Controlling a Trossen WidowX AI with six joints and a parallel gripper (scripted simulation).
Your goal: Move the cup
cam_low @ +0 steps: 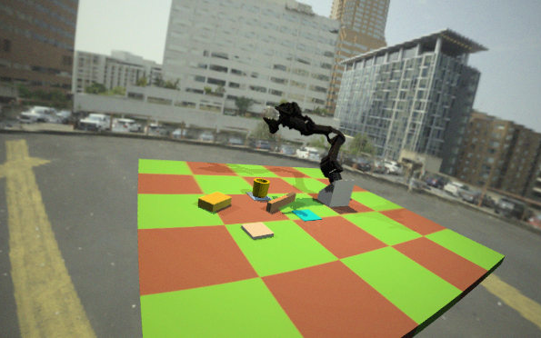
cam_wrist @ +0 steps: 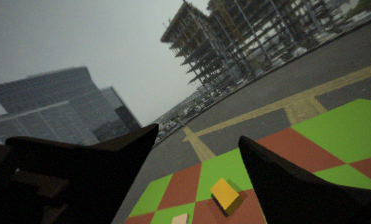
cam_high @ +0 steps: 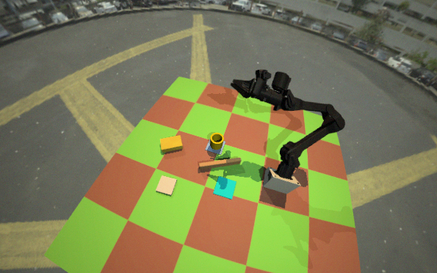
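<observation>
The yellow cup is 2 cm ahead of my gripper tip, 7 cm to the left of it and 33 cm below it. Round my gripper tip: brown bar 2 cm behind, 18 cm to the left, 35 cm below; then light blue pad 2 cm ahead, 7 cm to the left, 37 cm below; then orange block 26 cm ahead, 12 cm to the left, 35 cm below.
</observation>
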